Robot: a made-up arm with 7 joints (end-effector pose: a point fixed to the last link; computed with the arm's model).
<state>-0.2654 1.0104 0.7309 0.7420 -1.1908 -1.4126 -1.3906</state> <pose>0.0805 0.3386 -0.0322 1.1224 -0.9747 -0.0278</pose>
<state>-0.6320 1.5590 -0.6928 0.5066 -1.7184 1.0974 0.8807</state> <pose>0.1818 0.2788 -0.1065 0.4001 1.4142 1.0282</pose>
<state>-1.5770 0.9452 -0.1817 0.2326 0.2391 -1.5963 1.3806</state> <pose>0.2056 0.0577 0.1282 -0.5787 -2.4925 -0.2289</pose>
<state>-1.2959 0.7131 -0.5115 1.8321 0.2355 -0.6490 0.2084</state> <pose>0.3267 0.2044 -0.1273 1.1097 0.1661 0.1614</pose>
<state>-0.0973 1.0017 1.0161 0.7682 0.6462 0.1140 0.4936</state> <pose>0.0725 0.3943 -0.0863 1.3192 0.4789 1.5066</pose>
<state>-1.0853 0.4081 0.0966 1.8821 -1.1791 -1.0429 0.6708</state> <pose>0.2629 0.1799 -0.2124 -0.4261 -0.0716 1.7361</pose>
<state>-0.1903 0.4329 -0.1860 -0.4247 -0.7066 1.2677 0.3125</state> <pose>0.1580 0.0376 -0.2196 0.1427 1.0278 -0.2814</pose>
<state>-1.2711 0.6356 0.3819 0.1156 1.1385 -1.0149 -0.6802</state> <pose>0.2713 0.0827 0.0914 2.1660 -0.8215 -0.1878</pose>
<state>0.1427 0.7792 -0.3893 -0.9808 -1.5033 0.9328 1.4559</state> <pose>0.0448 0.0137 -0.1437 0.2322 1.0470 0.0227</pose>
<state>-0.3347 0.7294 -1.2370 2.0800 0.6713 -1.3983 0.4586</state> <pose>0.0010 0.2548 -0.2640 1.1041 0.9752 -1.2157</pose>
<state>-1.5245 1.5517 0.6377 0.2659 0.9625 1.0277 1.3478</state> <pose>0.0088 0.3006 0.2004 -0.0454 0.4035 -2.7724</pose>
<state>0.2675 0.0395 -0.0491 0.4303 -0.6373 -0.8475 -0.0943</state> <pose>0.0463 0.0788 -0.3054 -0.3648 0.0610 0.4105</pose>
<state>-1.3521 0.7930 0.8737 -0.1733 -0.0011 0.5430 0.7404</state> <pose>0.1796 0.2395 0.1411 -0.4174 -0.9963 1.4644</pose>
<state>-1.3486 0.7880 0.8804 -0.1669 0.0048 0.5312 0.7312</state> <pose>0.1803 0.2407 0.1393 -0.4139 -0.9959 1.4642</pose>
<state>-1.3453 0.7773 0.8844 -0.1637 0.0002 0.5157 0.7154</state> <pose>0.1822 0.2404 0.1374 -0.4132 -1.0001 1.4434</pose>
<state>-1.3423 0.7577 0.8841 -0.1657 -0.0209 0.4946 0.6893</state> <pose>0.1856 0.2376 0.1354 -0.4177 -1.0117 1.3906</pose>
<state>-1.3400 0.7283 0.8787 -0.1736 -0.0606 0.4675 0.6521</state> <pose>0.1906 0.2319 0.1333 -0.4290 -1.0318 1.3029</pose>
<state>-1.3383 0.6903 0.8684 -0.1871 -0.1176 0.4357 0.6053</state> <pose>0.1965 0.2235 0.1311 -0.4478 -1.0593 1.1840</pose>
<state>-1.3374 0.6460 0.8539 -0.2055 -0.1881 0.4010 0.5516</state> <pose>0.2026 0.2129 0.1290 -0.4738 -1.0930 1.0420</pose>
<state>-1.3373 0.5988 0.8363 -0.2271 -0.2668 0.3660 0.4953</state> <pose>0.2080 0.2009 0.1270 -0.5056 -1.1300 0.8882</pose>
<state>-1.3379 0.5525 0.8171 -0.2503 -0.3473 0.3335 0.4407</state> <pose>0.2123 0.1887 0.1254 -0.5405 -1.1673 0.7348</pose>
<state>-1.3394 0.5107 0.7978 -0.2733 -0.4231 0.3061 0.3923</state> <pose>0.2151 0.1772 0.1242 -0.5755 -1.2019 0.5934</pose>
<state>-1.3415 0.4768 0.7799 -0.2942 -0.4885 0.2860 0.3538</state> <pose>0.2167 0.1673 0.1237 -0.6065 -1.2305 0.4740</pose>
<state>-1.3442 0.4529 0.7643 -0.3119 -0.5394 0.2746 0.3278</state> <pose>0.2173 0.1595 0.1239 -0.6306 -1.2509 0.3830</pose>
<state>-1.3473 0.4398 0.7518 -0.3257 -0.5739 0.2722 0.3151</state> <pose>0.2171 0.1540 0.1247 -0.6457 -1.2621 0.3230</pose>
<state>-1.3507 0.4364 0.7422 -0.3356 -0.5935 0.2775 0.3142</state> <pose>0.2165 0.1506 0.1261 -0.6523 -1.2650 0.2910</pose>
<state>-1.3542 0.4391 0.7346 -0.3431 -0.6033 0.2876 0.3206</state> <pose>0.2156 0.1485 0.1278 -0.6530 -1.2629 0.2773</pose>
